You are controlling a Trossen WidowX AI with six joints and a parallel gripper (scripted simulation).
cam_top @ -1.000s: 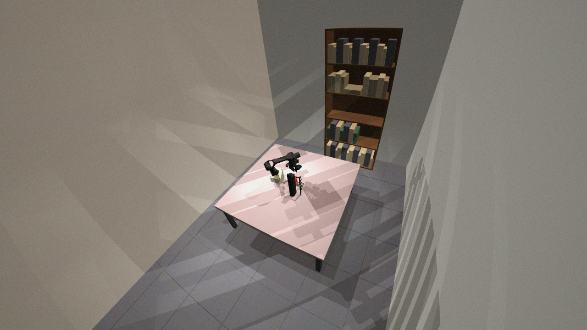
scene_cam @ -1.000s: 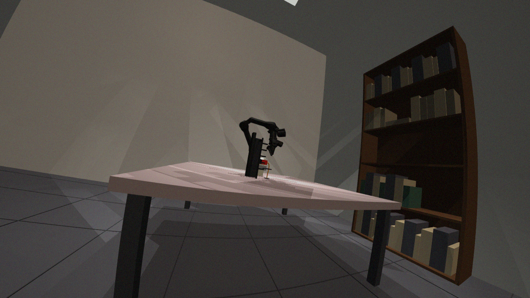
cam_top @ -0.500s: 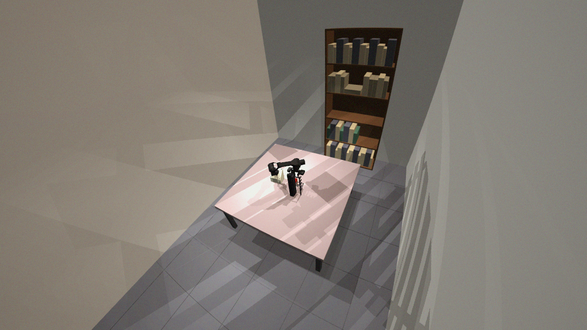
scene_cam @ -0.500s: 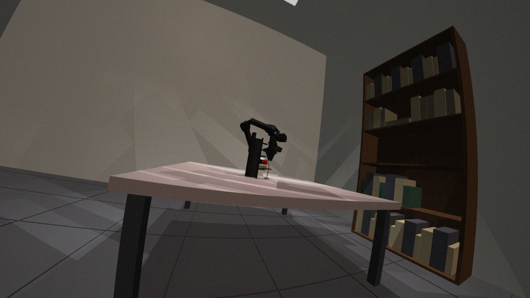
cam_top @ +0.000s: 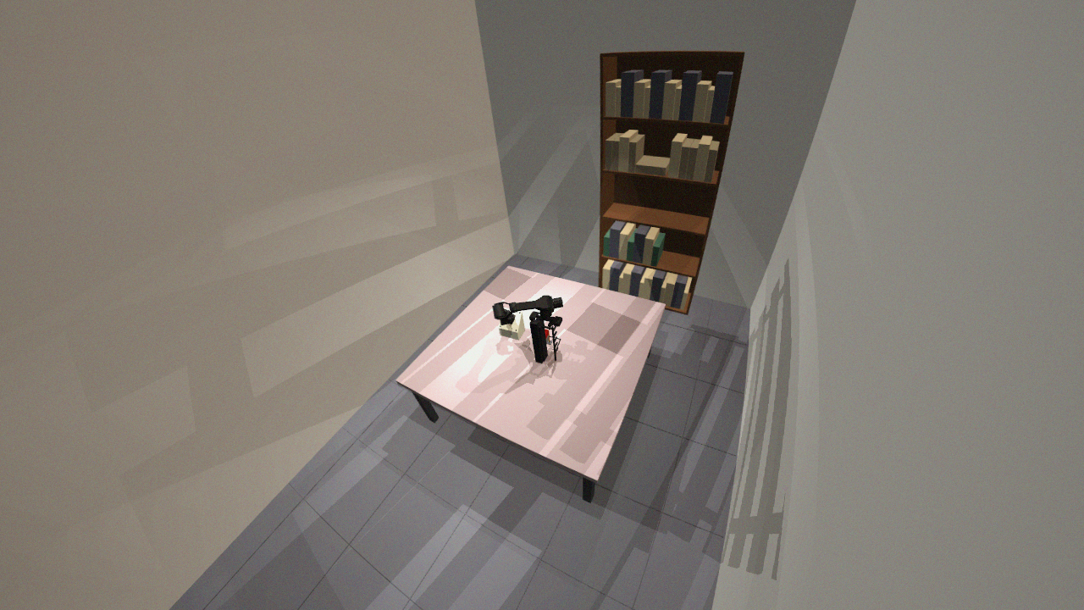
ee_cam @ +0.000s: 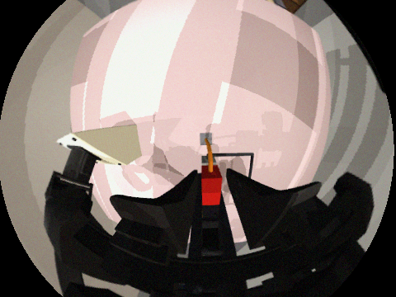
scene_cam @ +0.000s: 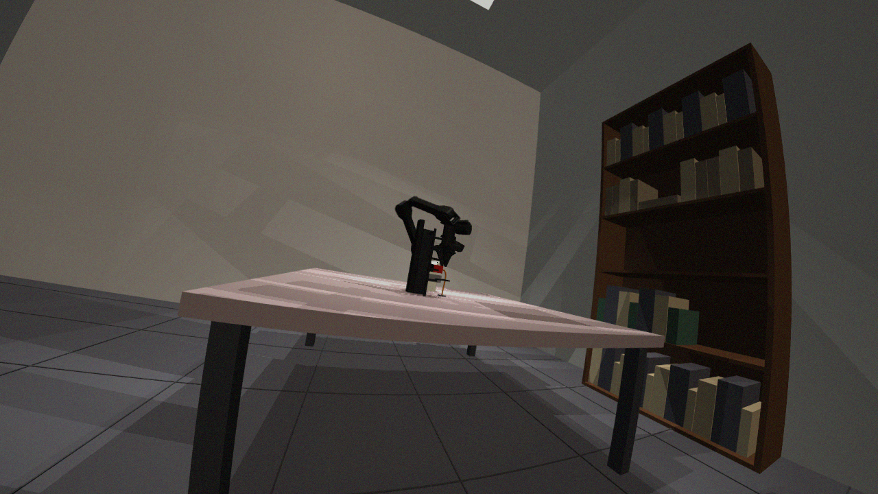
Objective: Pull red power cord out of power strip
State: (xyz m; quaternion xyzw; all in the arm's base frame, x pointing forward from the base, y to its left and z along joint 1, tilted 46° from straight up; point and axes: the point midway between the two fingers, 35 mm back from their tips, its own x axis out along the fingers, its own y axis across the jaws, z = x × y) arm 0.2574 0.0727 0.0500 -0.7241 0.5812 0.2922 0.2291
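My gripper tip is now 50 mm to the left of the red plug, 10 mm short of it and 10 mm above it.
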